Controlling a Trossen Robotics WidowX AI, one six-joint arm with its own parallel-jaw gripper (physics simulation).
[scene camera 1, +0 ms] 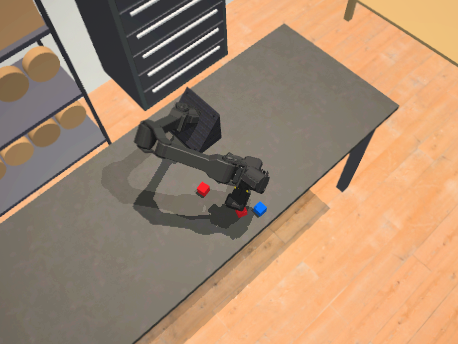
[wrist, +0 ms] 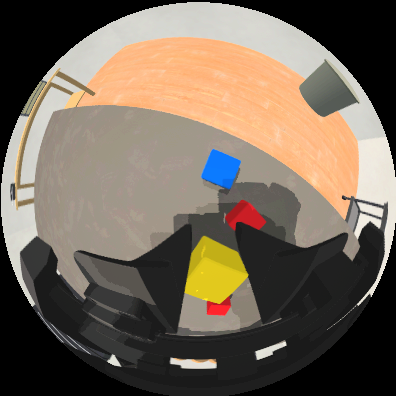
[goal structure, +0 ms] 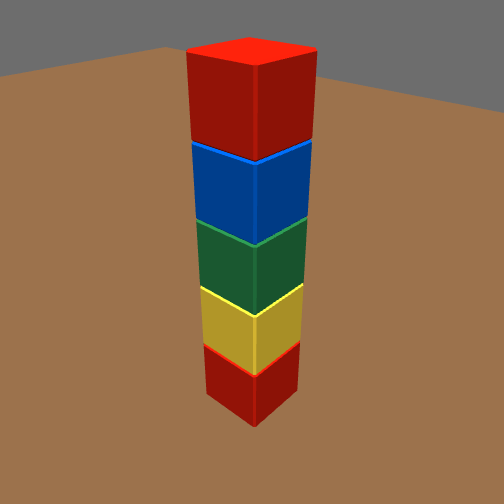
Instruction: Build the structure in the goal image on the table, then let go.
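Seen in the pictures: gripper, fingertip midpoint: (scene camera 1: 248, 194) (wrist: 213, 228); arm's base, origin of the base link: (scene camera 1: 192, 115).
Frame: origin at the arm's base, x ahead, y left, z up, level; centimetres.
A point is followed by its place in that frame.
My gripper (scene camera 1: 235, 202) (wrist: 213, 228) {y -11.4, x 36.2, z -1.8 cm} is shut on a yellow cube (wrist: 216, 274) {y -12.0, x 34.5, z 1.4 cm} and holds it above the table (scene camera 1: 300, 80) {y 46.8, x 17.6, z -9.7 cm} (wrist: 95, 160) {y 9.5, x 38.5, z -9.6 cm}; the cube is hidden in the scene view. A red cube (scene camera 1: 241, 213) {y -16.9, x 37.5, z -6.4 cm} (wrist: 245, 217) {y -15.1, x 36.9, z -6.3 cm} lies on the table just beyond the fingertips, partly hidden by the gripper in the scene view. A blue cube (scene camera 1: 259, 209) {y -11.8, x 41.4, z -6.3 cm} (wrist: 220, 168) {y -10.9, x 41.0, z -6.3 cm} lies near it, apart, toward the table's front edge. A second red cube (scene camera 1: 203, 189) {y -18.3, x 21.2, z -6.3 cm} (wrist: 218, 307) {y -17.5, x 21.4, z -6.3 cm} lies to the left in the scene view, and shows behind the yellow cube in the wrist view. A green cube does not show.
The arm's black base stand (scene camera 1: 207, 125) {y -0.2, x 7.8, z 0.8 cm} is on the table's back side. A dark drawer cabinet (scene camera 1: 172, 50) and a shelf rack stand behind the table. The table's front edge runs close past the blue cube. A grey bin (wrist: 327, 91) stands on the floor.
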